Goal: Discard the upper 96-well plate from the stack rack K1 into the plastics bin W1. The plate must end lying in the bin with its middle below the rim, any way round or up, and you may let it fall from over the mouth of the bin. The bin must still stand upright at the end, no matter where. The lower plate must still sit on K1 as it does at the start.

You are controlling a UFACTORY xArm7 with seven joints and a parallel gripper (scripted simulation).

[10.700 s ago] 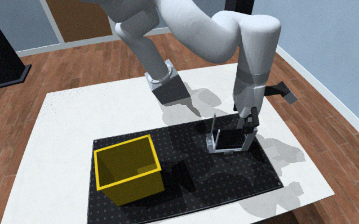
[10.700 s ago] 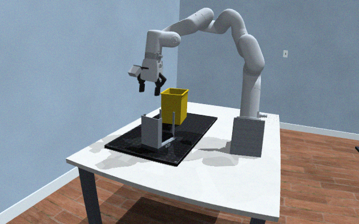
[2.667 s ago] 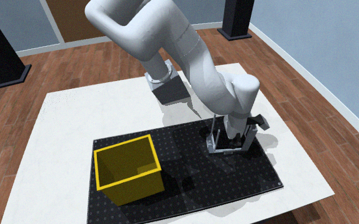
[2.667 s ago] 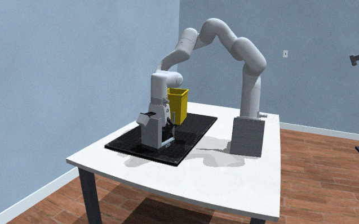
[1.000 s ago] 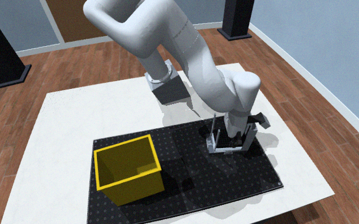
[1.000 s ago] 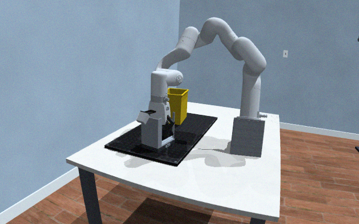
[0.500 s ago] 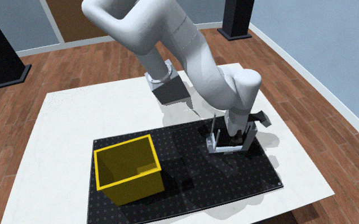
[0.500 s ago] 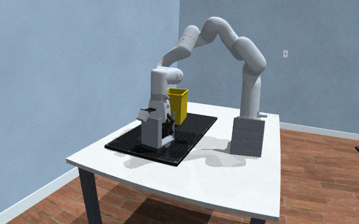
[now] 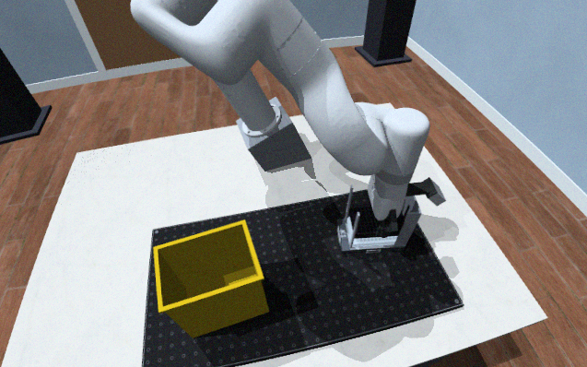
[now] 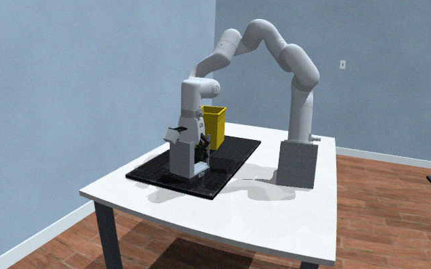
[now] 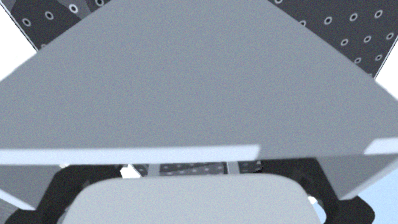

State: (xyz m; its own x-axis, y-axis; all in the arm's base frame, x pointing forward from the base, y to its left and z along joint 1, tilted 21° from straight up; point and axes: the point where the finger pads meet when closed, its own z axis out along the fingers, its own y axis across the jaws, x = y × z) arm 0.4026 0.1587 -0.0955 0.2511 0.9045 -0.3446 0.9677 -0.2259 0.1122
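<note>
Right now the white 96-well plate is 60 mm below my hand. The rest, counted from my hand: thin post 50 mm behind, 50 mm to the right, 10 mm above; black 96-well plate 10 mm below; tall grey back wall 20 mm ahead, 60 mm to the left, 10 mm above.
</note>
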